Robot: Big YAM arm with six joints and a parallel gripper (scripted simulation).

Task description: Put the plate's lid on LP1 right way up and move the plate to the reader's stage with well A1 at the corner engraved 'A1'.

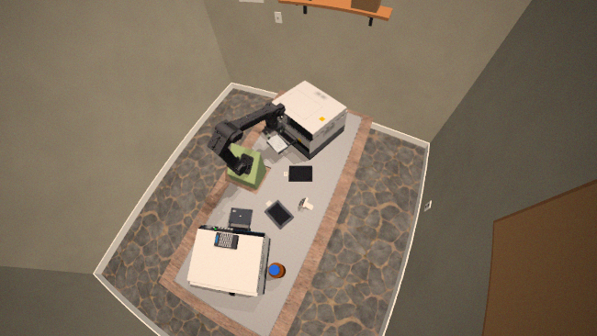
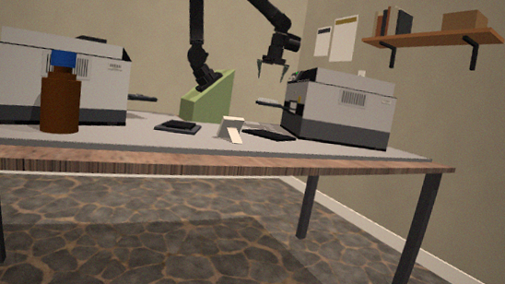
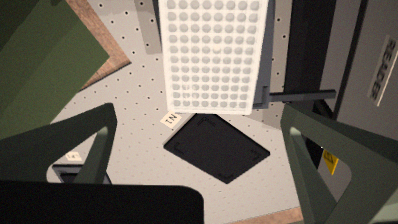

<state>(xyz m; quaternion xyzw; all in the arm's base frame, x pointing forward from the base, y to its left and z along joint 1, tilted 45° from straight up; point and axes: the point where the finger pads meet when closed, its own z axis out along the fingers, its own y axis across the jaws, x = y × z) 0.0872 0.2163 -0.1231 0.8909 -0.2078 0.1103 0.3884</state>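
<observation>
Right now my hand is 1 cm to the right of the lidded white well plate and 10 cm above it. From my hand the other things lie so: black pad 22 cm ahead, 9 cm to the right, 22 cm below; dark lid 22 cm ahead, 41 cm to the right, 21 cm below; grey pad 22 cm ahead, 41 cm to the right, 22 cm below.
</observation>
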